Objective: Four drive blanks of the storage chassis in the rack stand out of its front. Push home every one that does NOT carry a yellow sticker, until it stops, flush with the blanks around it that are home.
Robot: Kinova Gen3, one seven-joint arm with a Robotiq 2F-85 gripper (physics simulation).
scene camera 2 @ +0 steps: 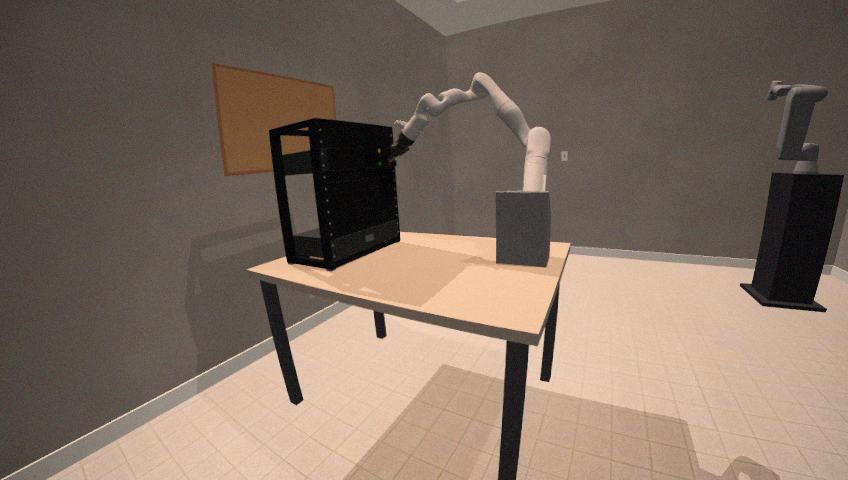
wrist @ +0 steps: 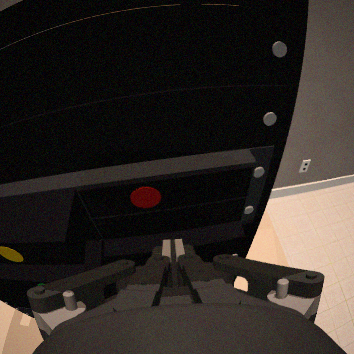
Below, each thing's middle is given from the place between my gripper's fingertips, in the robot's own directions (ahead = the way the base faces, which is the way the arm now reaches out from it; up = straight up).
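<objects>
The black rack (scene camera 2: 357, 217) is what I measure from: my gripper is 120 mm above it, 150 mm short of it, and 170 mm to the right of it.
</objects>
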